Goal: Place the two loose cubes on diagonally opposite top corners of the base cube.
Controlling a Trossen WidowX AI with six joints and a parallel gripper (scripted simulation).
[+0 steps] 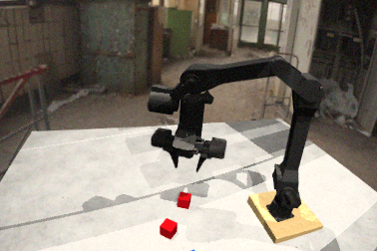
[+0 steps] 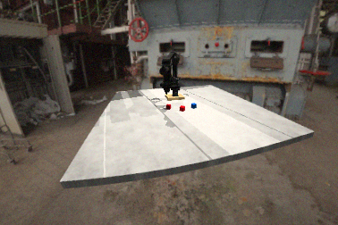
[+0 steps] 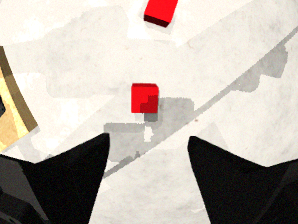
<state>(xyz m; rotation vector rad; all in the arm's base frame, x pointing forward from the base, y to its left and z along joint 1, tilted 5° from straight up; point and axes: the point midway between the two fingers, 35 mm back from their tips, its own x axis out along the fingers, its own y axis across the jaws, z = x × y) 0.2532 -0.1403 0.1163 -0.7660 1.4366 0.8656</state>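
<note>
The blue cube is 21 cm to the left of my gripper tip, 11 cm below it and 5 cm ahead of it.
</note>
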